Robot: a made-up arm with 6 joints. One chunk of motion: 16 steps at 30 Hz.
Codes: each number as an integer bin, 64 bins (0 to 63) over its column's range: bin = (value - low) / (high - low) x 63, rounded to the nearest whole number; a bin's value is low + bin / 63 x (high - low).
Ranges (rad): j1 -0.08..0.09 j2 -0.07..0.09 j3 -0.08..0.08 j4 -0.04..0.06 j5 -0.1..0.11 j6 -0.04..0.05
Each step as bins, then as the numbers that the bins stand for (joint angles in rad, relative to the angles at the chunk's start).
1 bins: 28 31 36 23 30 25
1 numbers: -0.0044 0.0087 0.0114 -0.0035 0.0000 -0.0043
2 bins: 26 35 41 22 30 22
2 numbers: -0.0098 0.0189 0.0241 -0.0051 0.0000 -0.0086
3 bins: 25 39 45 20 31 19
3 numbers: -0.0125 0.0290 0.0343 -0.0083 0.0033 -0.0129
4 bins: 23 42 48 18 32 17
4 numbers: -0.0179 0.0367 0.0419 -0.0114 0.0067 -0.0157
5 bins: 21 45 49 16 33 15
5 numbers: -0.0233 0.0443 0.0444 -0.0146 0.0100 -0.0186
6 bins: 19 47 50 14 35 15
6 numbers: -0.0287 0.0494 0.0470 -0.0178 0.0167 -0.0186
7 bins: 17 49 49 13 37 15
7 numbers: -0.0341 0.0544 0.0444 -0.0194 0.0233 -0.0186
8 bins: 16 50 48 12 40 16
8 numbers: -0.0368 0.0570 0.0419 -0.0210 0.0333 -0.0171
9 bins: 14 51 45 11 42 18
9 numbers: -0.0422 0.0595 0.0343 -0.0225 0.0400 -0.0143
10 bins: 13 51 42 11 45 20
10 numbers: -0.0449 0.0595 0.0267 -0.0225 0.0500 -0.0114
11 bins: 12 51 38 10 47 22
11 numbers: -0.0476 0.0595 0.0165 -0.0241 0.0567 -0.0086
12 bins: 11 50 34 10 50 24
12 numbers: -0.0503 0.0570 0.0063 -0.0241 0.0667 -0.0057
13 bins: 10 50 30 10 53 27
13 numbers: -0.0530 0.0570 -0.0038 -0.0241 0.0767 -0.0014
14 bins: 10 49 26 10 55 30
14 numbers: -0.0530 0.0544 -0.0140 -0.0241 0.0833 0.0029
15 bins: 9 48 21 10 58 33
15 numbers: -0.0557 0.0519 -0.0267 -0.0241 0.0933 0.0071
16 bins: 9 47 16 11 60 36
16 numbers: -0.0557 0.0494 -0.0394 -0.0225 0.1000 0.0114
